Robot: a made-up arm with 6 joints.
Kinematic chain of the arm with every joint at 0, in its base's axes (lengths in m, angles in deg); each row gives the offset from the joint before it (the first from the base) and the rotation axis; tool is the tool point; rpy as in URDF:
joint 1: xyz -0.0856 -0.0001 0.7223 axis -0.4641 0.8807 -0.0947
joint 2: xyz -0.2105 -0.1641 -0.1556 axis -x
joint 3: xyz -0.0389 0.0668 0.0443 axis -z
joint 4: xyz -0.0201 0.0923 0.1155 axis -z
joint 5: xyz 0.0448 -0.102 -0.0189 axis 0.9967 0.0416 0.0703
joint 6: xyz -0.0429 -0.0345 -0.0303 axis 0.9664 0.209 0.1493
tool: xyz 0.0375 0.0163 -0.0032 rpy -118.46 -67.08 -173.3
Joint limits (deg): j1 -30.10..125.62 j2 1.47..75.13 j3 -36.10..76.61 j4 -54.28..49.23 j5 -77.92..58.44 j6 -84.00..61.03
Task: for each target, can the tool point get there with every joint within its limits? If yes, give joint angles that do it. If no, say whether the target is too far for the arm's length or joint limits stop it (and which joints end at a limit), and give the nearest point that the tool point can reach.
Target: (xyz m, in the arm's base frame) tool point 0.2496 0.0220 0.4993
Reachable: no: joint limits stop it (at a limit: joint 1, joint 2, joint 4, joint 6) | nearest point -0.0974 0.0375 0.4653 | short by 0.349 m
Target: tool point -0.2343 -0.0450 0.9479
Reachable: yes | joints 68.06 17.56 46.84 -11.76 -0.58 -72.93
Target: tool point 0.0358 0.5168 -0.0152
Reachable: no: too far | nearest point -0.1291 0.1080 0.4118 | short by 0.614 m
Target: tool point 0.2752 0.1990 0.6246
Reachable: no: joint limits stop it (at a limit: joint 1, joint 2, joint 5, joint 6) | nearest point -0.0175 0.0996 0.8454 | short by 0.380 m
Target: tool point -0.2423 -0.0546 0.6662
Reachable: yes | joints 4.10 37.89 27.65 -42.38 -57.26 4.54
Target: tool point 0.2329 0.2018 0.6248
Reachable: no: joint limits stop it (at a limit: joint 1, joint 2, joint 5, joint 6) | nearest point -0.0352 0.1107 0.8270 | short by 0.348 m
